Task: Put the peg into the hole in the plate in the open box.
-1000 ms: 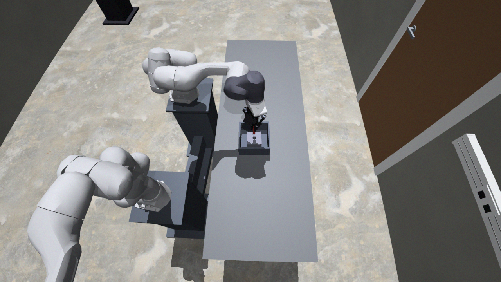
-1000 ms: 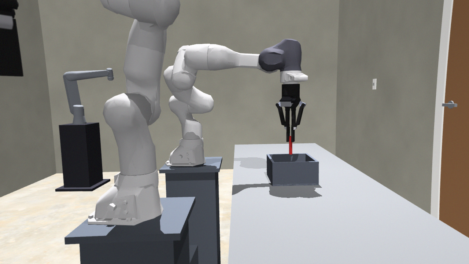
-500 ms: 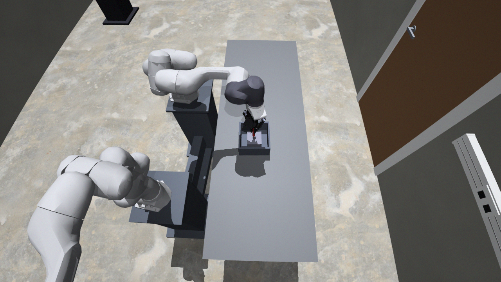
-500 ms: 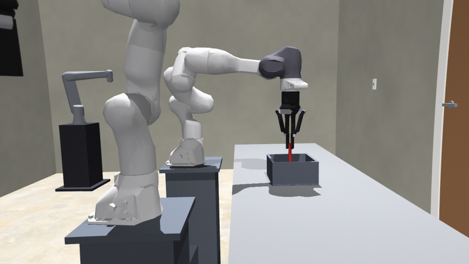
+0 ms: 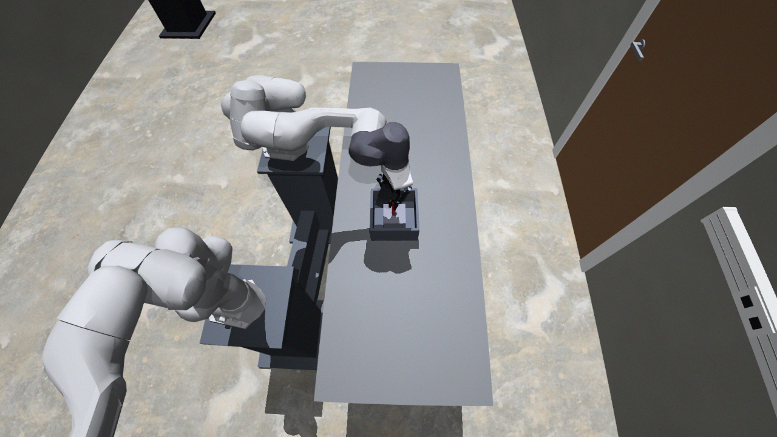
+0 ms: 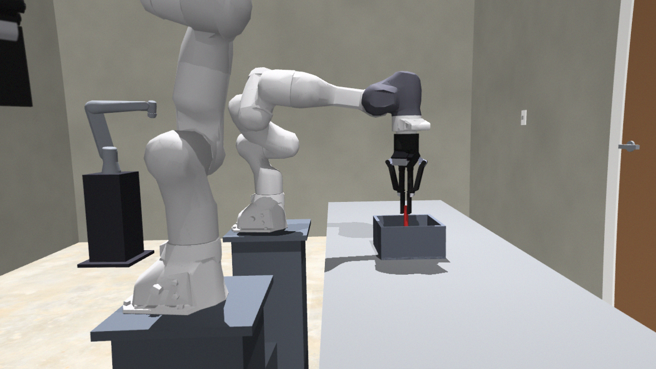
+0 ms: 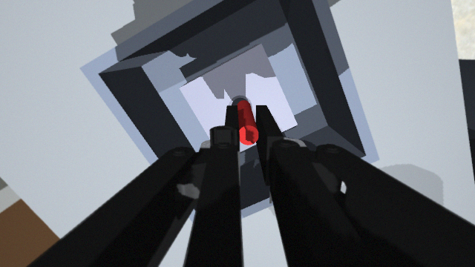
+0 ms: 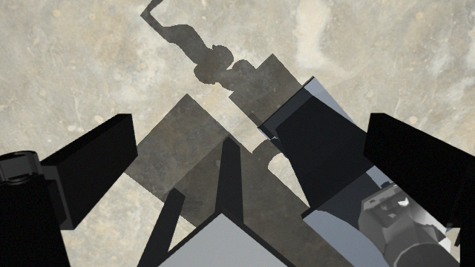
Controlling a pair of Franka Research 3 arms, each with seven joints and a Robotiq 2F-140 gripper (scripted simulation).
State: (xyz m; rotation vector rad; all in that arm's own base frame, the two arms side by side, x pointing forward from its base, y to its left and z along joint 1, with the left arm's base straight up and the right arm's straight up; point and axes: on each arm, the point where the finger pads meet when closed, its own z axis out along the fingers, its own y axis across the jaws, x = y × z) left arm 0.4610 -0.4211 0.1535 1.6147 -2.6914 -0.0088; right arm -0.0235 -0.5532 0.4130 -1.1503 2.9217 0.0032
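Note:
My left gripper is now 5 cm above the red peg. From my left hand the other things lie so: plate (11 cm below); then dark box (13 cm below).

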